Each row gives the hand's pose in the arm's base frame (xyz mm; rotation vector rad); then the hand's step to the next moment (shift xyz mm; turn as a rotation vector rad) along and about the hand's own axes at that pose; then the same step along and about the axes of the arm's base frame.
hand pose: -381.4 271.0 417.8 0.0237 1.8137 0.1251
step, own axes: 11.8 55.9 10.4 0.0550 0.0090 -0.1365
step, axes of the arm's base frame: 4.4 57.3 -8.4 -0.1461 0.0036 -0.0196
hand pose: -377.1 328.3 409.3 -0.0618 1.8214 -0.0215
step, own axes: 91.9 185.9 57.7 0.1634 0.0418 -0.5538
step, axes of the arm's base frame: 27.4 181.7 -112.1 -0.5780 0.0229 -0.0222
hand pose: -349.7 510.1 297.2 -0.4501 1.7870 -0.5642
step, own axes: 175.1 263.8 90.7 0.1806 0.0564 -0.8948
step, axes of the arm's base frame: 34.3 101.3 -311.5 -0.9108 0.0752 0.0355
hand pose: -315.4 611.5 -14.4 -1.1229 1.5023 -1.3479
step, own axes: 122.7 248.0 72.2 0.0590 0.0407 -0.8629
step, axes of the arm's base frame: 10.6 -129.2 -254.9 -0.8450 0.1828 0.0485
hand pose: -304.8 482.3 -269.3 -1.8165 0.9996 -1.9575
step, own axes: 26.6 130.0 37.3 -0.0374 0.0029 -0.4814
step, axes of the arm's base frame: 0.0 -120.9 -66.2 -0.4551 0.1607 -0.0132
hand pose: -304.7 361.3 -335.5 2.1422 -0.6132 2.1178
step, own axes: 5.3 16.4 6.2 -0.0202 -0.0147 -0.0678
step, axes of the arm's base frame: 0.4 -18.3 1.1 -0.0588 0.0400 -0.0129
